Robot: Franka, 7 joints.
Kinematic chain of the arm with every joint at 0, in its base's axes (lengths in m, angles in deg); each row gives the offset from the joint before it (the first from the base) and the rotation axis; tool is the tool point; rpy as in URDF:
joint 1: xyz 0 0 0.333 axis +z
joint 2: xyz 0 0 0 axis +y
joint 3: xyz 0 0 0.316 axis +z
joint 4: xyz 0.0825 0 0 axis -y
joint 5: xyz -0.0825 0 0.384 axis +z
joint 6: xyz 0 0 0 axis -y
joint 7: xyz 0.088 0 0 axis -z
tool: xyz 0 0 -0.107 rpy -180 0 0
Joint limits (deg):
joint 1: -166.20..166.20
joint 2: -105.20..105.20
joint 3: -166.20..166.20
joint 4: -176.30..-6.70
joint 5: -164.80..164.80
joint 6: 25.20..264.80
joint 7: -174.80..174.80
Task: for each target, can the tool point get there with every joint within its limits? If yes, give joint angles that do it. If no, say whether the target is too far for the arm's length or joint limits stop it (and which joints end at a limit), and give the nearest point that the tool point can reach.
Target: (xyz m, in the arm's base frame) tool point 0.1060 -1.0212 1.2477
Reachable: no: too far | nearest point 0.0661 -0.6371 0.9037 | short by 0.517 m
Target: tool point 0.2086 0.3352 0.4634
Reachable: yes | joints -58.68 63.07 119.16 -159.55 -0.12 172.47 -56.23
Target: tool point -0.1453 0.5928 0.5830
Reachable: yes | joints -37.08 -1.81 138.34 -102.68 -130.11 152.19 122.22
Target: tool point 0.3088 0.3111 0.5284
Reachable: yes | joints 135.00 81.01 -119.84 -149.71 -24.04 205.07 -30.18
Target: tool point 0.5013 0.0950 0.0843
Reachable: yes | joints 34.00 59.21 -39.36 -101.85 -107.27 225.63 86.32
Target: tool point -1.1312 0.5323 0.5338
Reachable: no: too far | nearest point -0.7664 0.3606 0.4690 | short by 0.408 m
